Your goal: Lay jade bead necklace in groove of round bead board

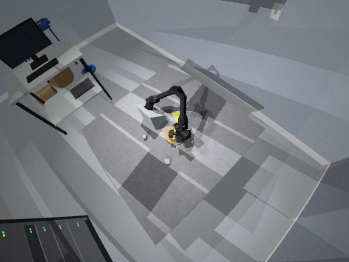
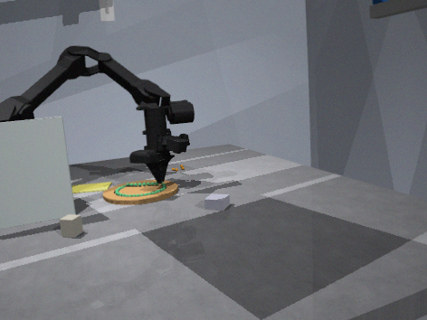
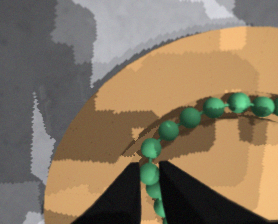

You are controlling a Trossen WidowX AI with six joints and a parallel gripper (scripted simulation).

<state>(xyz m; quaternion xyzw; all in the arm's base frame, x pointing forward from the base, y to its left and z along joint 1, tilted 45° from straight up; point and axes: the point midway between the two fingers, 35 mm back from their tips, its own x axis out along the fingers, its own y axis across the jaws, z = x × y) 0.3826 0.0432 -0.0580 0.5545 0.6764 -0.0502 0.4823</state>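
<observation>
The yellow sheet is 170 mm to the left of my gripper tip, 160 mm behind it and 20 mm below it. Round my gripper tip: grey cube 230 mm to the right, 40 mm ahead, 10 mm below; beige cube 270 mm behind, 190 mm to the right.
</observation>
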